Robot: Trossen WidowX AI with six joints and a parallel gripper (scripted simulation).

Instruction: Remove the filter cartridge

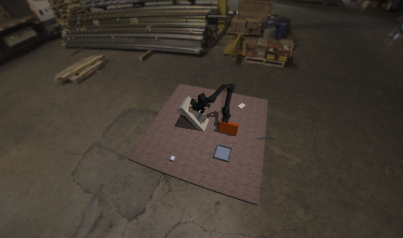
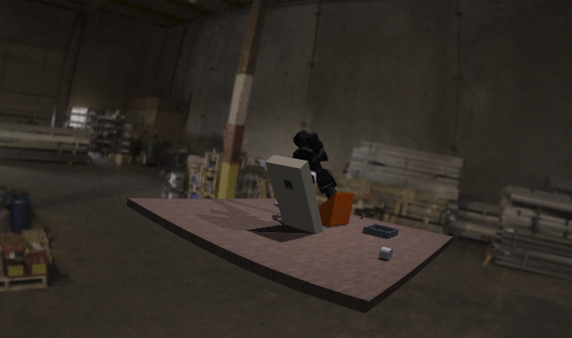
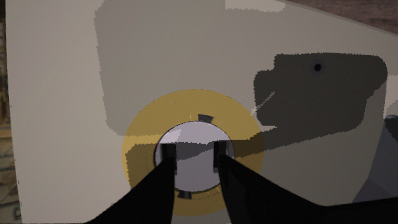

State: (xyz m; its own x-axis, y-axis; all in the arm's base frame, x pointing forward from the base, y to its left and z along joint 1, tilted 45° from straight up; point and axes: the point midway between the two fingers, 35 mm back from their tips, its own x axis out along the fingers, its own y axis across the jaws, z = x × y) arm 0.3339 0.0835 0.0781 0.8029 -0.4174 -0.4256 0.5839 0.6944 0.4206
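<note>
The round filter cartridge is 20 mm ahead of my gripper tip and 10 mm below it. The rest, counted from my gripper tip: beige service panel (90 mm below, 30 mm behind); then flat white piece (480 mm behind, 430 mm to the right, 230 mm below); then blue-grey tray (420 mm behind, 280 mm to the left, 230 mm below).
</note>
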